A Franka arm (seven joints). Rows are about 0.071 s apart.
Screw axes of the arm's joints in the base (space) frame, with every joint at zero. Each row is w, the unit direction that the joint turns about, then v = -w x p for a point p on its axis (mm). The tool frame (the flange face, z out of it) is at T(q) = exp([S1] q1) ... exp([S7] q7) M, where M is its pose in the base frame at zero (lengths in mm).
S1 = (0, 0, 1, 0, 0, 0)
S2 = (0, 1, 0, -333, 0, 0)
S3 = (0, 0, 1, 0, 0, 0)
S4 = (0, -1, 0, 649, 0, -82.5)
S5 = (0, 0, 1, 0, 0, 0)
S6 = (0, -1, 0, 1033, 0, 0)
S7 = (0, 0, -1, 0, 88, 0)
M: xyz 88 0 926 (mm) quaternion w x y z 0 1 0 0
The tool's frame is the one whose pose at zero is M.
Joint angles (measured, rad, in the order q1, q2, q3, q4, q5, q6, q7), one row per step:
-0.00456 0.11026 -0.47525 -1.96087 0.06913 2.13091 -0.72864
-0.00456 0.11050 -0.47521 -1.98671 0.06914 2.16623 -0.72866
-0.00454 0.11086 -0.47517 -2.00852 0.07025 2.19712 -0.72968
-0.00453 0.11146 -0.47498 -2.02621 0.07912 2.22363 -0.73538
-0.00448 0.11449 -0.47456 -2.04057 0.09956 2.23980 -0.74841
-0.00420 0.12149 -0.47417 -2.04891 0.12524 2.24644 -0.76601
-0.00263 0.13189 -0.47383 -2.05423 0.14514 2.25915 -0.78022
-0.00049 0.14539 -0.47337 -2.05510 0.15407 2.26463 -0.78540
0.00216 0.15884 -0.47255 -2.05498 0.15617 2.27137 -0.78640
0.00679 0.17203 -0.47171 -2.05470 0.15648 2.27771 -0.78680
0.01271 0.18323 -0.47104 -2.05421 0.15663 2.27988 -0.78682
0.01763 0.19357 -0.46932 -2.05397 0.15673 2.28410 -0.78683
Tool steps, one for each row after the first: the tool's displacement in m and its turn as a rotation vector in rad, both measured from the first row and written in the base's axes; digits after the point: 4 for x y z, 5 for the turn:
-0.0021 0.0002 -0.0089 -0.00539 -0.00766 -0.00161
-0.0038 0.0005 -0.0164 -0.00975 -0.01531 -0.00250
-0.0051 0.0010 -0.0224 -0.00856 -0.02556 -0.00252
-0.0062 0.0022 -0.0291 0.00385 -0.03183 -0.00130
-0.0065 0.0036 -0.0359 0.02138 -0.03339 0.00185
-0.0053 0.0048 -0.0425 0.03022 -0.03715 0.00567
-0.0036 0.0061 -0.0494 0.03373 -0.03115 0.00780
-0.0015 0.0075 -0.0557 0.03169 -0.02431 0.01058
0.0010 0.0100 -0.0619 0.02860 -0.01678 0.01587
0.0034 0.0133 -0.0674 0.02749 -0.00782 0.02220
0.0057 0.0166 -0.0724 0.02554 -0.00124 0.02853

